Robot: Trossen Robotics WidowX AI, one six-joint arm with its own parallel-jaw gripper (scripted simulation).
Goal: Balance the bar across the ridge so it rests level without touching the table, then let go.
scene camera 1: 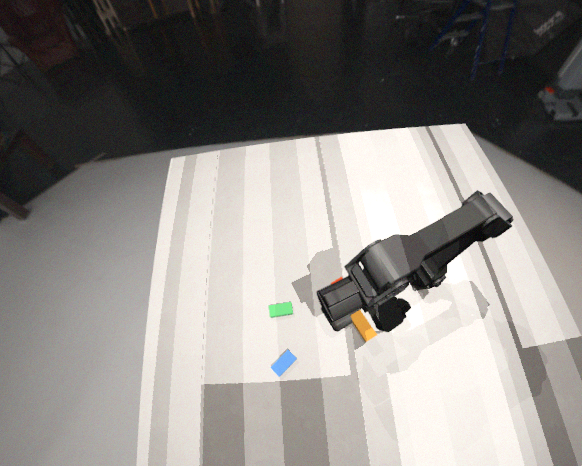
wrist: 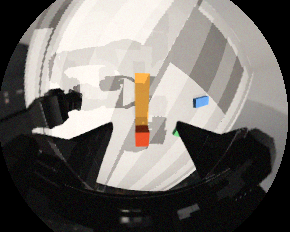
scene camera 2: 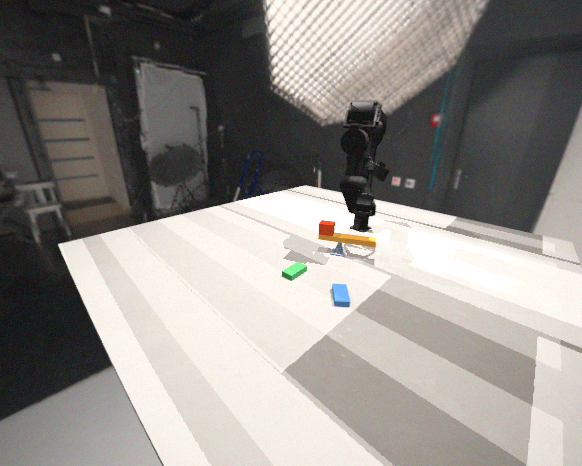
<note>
My gripper is open, with nothing in its grasp. Also in view: an orange bar.
My gripper is seen too in scene camera 1 and in the wrist view.
</note>
